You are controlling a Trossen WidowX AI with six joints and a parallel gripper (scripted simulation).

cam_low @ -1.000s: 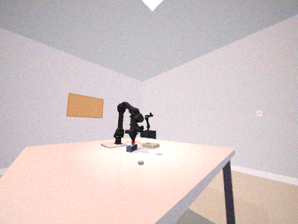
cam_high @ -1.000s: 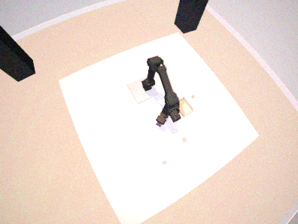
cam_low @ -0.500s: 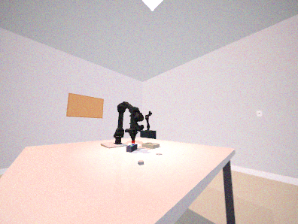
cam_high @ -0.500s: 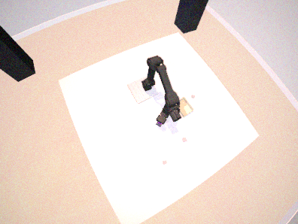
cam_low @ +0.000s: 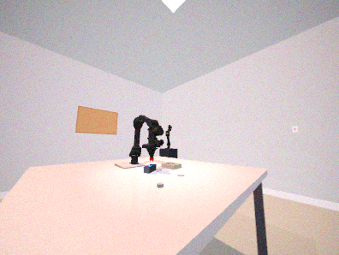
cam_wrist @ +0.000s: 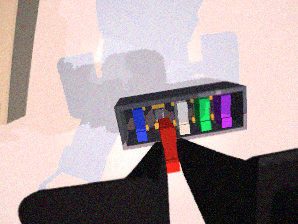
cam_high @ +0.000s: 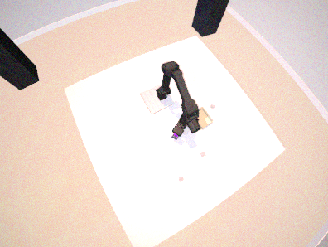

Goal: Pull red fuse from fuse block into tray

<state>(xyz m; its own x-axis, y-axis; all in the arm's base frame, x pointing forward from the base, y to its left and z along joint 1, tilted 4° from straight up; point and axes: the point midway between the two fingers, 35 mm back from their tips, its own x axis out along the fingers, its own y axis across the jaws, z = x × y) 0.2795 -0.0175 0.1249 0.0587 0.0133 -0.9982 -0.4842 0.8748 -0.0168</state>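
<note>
The tan tray lies 1 cm ahead of my gripper tip, 19 cm to the left of it and 8 cm below it. Round my gripper tip: red fuse: 1 cm below; white fuse: 1 cm ahead, 2 cm to the right, 6 cm below; blue fuse: 1 cm behind, 2 cm to the left, 6 cm below.
</note>
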